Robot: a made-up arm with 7 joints.
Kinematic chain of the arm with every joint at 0, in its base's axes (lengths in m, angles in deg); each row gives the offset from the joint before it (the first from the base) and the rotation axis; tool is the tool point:
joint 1: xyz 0 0 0.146 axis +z
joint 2: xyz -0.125 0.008 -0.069 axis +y
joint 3: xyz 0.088 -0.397 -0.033 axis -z
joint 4: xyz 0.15 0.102 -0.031 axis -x
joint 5: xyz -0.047 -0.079 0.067 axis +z
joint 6: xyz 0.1 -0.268 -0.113 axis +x
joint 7: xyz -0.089 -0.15 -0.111 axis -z
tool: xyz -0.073 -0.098 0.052
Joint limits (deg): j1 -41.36..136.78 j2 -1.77..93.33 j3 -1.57..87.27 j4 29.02..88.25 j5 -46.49..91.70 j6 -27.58..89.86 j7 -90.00..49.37
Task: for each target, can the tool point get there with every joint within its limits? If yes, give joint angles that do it. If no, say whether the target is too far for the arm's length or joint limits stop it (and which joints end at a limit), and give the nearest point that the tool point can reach.
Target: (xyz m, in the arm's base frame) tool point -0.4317 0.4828 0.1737
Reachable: no: joint limits stop it (at a limit: joint 1, joint 2, joint 3, joint 4, joint 6) | nearest point -0.2652 0.5863 0.1615 | short by 0.196 m
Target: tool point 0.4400 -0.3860 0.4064
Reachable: yes | joints 82.60 46.62 76.10 34.86 -15.51 24.28 -36.82
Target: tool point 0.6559 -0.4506 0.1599
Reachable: yes | joints 39.08 42.62 32.80 80.71 33.71 51.64 -20.07
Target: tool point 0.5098 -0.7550 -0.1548
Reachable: yes | joints 15.08 24.22 41.70 68.50 79.95 15.71 -66.73
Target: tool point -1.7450 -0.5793 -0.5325
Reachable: no: too far | nearest point -0.8925 -0.4545 -0.2536 | short by 0.906 m
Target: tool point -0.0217 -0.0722 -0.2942
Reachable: no: joint limits stop it (at a limit: joint 1, joint 2, joint 3, joint 4, joint 5, joint 6) | nearest point 0.0501 -0.1452 -0.0982 | short by 0.221 m
